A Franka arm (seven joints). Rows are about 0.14 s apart.
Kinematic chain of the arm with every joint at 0, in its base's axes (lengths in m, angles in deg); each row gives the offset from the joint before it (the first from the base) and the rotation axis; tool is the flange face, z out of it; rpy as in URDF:
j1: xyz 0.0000 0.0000 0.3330 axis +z
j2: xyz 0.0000 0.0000 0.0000 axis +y
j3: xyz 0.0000 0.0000 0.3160 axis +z
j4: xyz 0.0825 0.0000 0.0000 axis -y
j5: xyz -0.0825 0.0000 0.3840 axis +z
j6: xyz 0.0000 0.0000 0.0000 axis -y
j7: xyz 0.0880 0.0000 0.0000 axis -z
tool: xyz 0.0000 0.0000 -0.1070 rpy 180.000 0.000 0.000
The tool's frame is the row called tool.
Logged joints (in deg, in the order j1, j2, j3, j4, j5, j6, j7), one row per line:
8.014 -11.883 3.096 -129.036 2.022 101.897 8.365
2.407 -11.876 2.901 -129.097 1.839 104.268 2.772
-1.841 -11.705 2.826 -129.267 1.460 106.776 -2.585
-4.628 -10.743 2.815 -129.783 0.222 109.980 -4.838
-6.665 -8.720 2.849 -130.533 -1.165 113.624 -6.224
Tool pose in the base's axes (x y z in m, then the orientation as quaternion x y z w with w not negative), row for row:
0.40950 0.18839 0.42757 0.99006 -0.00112 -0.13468 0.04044
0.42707 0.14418 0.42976 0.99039 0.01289 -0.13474 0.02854
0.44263 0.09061 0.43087 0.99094 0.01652 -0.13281 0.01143
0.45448 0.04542 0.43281 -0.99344 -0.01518 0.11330 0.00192
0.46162 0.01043 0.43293 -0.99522 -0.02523 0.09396 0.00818
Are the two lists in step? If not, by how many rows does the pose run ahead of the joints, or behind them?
The pose runs 2 rows behind the joints: the pose in row i belongs to the joints in row i - 2.
